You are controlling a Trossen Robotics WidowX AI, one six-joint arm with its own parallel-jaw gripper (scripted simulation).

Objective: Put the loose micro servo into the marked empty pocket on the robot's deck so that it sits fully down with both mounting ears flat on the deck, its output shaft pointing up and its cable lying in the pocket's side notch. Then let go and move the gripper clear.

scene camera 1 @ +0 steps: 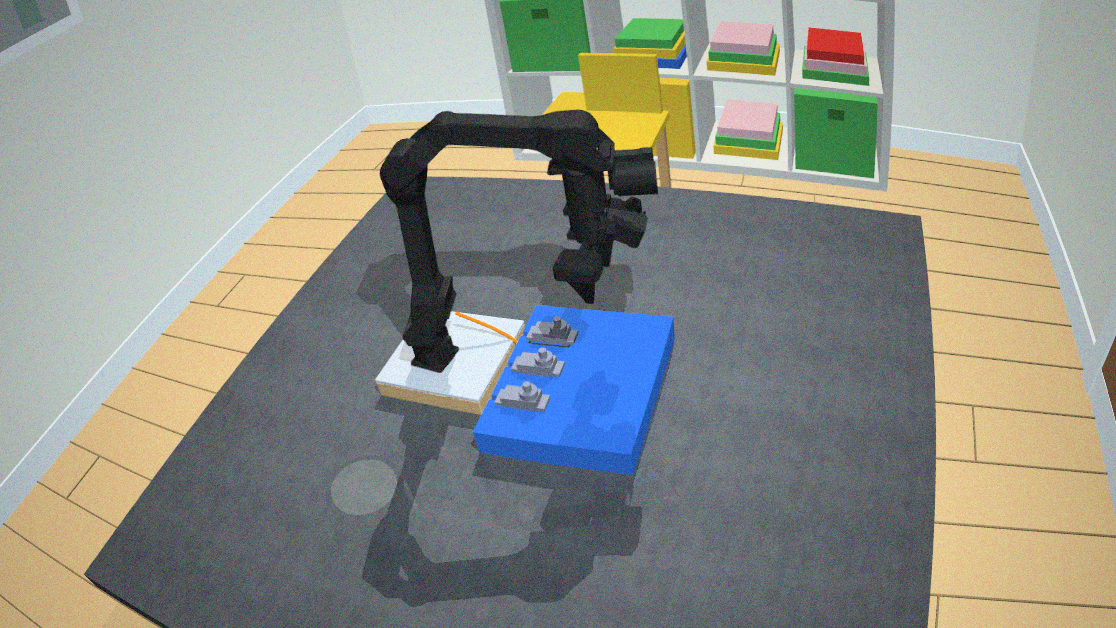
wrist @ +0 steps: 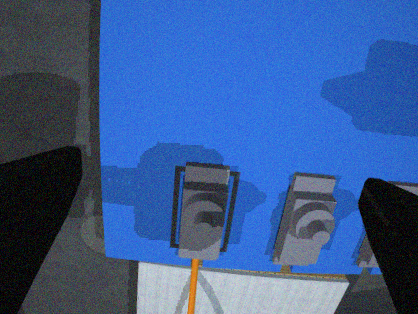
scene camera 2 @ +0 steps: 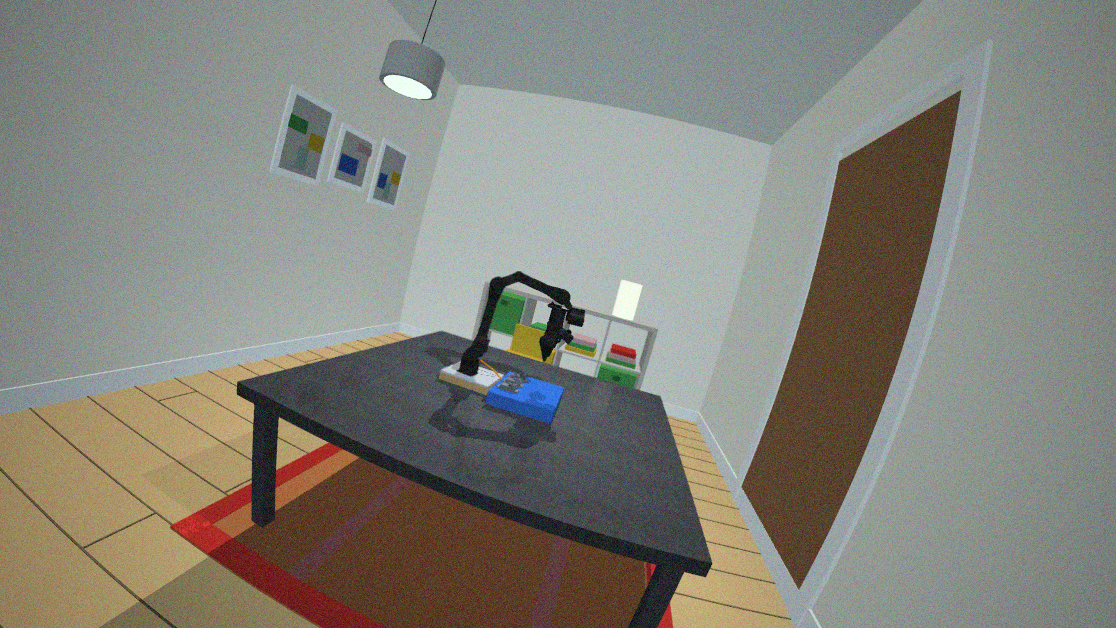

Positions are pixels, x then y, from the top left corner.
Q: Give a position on a micro servo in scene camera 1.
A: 558,331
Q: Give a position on a blue deck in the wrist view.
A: At 267,95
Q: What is my gripper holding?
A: Nothing.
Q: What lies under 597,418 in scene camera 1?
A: A blue deck.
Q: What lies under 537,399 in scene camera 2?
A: A blue deck.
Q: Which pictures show my gripper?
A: Scene camera 1, the wrist view and scene camera 2: all of them.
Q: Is my gripper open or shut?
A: Open.
